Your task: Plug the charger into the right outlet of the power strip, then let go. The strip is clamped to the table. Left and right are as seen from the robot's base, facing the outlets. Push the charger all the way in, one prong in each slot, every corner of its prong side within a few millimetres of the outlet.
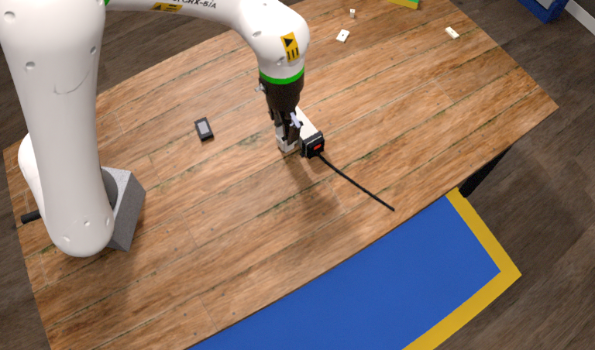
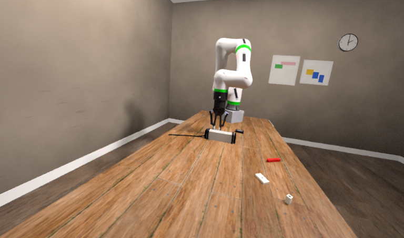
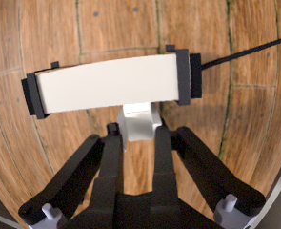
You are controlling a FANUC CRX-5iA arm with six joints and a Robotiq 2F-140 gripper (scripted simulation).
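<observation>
Now: hand 10 mm short of the white charger and 10 mm above it.
</observation>
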